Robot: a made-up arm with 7 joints.
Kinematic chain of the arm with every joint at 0, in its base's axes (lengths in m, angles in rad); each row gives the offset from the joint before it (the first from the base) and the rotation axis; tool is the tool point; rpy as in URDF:
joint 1: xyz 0 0 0.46 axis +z
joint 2: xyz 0 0 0 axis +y
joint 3: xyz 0 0 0.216 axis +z
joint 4: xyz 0.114 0 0 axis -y
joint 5: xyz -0.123 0 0.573 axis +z
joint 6: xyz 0 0 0 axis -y
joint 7: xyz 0.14 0 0 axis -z
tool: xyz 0 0 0 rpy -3.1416 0 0
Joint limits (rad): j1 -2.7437..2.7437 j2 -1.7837..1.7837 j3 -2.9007..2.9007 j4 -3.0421..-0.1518 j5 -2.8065..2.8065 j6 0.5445..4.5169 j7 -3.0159..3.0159
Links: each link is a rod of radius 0.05 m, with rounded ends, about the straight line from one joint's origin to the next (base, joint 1, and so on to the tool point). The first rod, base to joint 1, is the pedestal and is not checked.
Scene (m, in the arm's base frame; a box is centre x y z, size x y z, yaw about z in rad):
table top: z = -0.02
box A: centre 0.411 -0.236 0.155 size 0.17 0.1 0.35 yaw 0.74
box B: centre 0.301 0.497 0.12 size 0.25 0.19 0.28 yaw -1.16
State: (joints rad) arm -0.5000 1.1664 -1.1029 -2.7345 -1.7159 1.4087 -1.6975
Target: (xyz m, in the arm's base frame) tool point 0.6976 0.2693 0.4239
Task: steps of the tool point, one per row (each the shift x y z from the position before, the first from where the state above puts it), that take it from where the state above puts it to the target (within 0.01 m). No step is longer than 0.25 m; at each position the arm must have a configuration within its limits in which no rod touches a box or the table.
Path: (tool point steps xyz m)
1: 0.1255 -0.1985 0.0322
2: 0.1710 -0.1358 0.0570
3: 0.1832 -0.0690 0.0717
4: 0.1694 -0.0135 0.0751
5: 0.1420 0.0231 0.0670
6: 0.1134 0.0416 0.0489
7: 0.0989 0.0915 -0.0800
8: 0.0824 0.1159 -0.0551
9: 0.0634 0.1330 -0.0260
10: 0.0415 0.1425 0.0028
11: 0.0168 0.1446 0.0267
12: -0.0099 0.1407 0.0423
13: -0.0368 0.1319 0.0473

